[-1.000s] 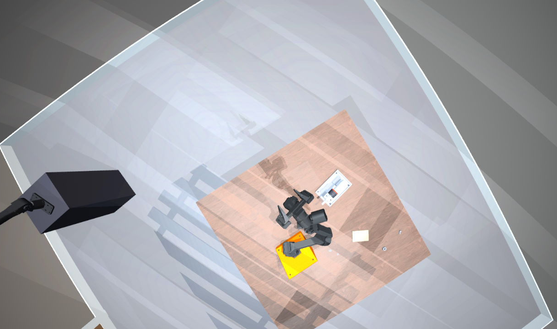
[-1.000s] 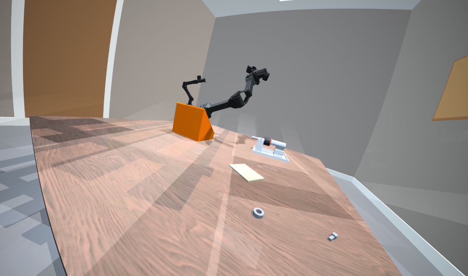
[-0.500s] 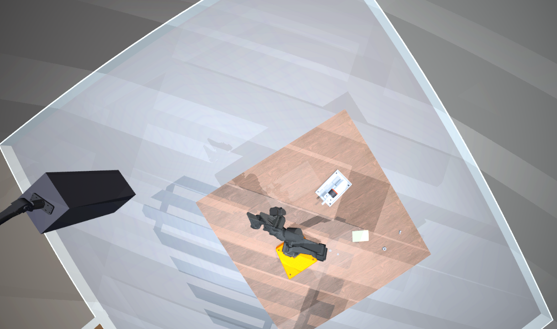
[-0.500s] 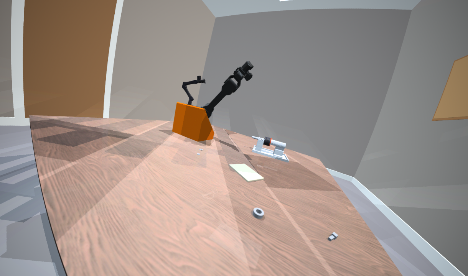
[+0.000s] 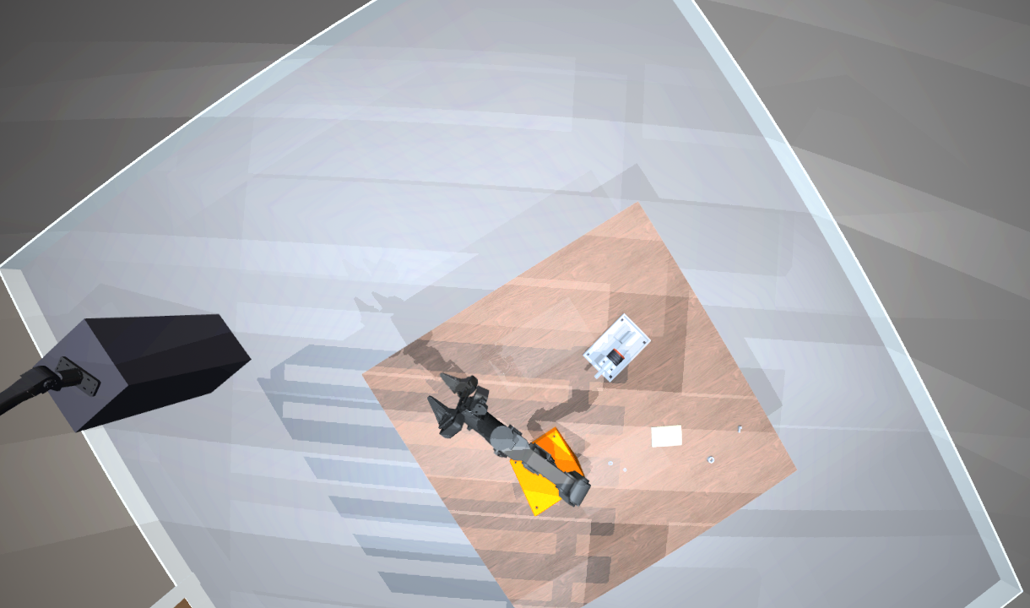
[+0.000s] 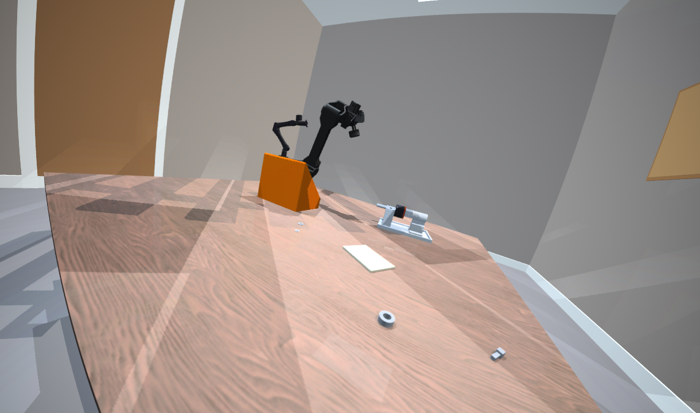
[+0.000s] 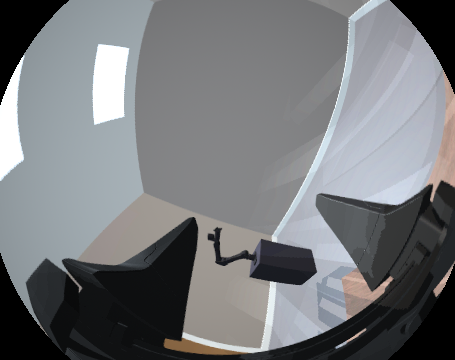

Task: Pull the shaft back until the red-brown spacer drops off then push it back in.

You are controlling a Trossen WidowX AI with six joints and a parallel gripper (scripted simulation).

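Now: the shaft 430 mm below my gripper tip, 420 mm ahead of it and 350 mm to the right of it. From my gripper tip the other things lie so: small grey part (920 mm to the right, 690 mm ahead, 500 mm below); red-brown spacer (470 mm ahead, 430 mm below, 350 mm to the right); cream flat plate (750 mm to the right, 500 mm below, 440 mm ahead).
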